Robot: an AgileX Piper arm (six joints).
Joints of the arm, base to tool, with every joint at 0 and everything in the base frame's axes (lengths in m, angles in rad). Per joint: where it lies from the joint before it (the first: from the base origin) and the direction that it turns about. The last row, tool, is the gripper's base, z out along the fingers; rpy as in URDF.
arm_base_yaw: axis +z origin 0 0 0.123
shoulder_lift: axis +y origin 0 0 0
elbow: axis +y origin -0.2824 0 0.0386
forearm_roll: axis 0.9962 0 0.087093 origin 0.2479 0 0.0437
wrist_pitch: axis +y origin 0 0 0
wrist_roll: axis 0.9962 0 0.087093 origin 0.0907 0 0.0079
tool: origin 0 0 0 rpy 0 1.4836 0
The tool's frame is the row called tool.
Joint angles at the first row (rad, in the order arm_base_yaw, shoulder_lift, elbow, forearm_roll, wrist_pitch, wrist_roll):
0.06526 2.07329 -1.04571 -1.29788 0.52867 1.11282
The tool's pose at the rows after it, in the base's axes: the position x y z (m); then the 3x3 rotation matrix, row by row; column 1 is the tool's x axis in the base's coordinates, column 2 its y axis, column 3 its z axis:
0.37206 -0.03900 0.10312; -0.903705 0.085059 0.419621; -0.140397 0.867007 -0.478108; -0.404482 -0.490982 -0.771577
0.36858 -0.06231 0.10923; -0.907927 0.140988 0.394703; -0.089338 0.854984 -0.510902; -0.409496 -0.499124 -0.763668
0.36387 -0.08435 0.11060; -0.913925 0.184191 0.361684; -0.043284 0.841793 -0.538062; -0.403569 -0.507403 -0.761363
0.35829 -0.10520 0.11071; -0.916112 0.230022 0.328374; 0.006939 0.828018 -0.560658; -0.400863 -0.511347 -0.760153
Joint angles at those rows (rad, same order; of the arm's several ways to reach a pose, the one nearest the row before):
0.01364 2.04017 -1.04573 -1.27050 0.53106 1.07917
-0.04738 2.02399 -1.04568 -1.26624 0.54142 1.06679
-0.10638 2.02051 -1.04569 -1.26390 0.54797 1.05320
-0.16337 2.02052 -1.04571 -1.26487 0.55168 1.05079

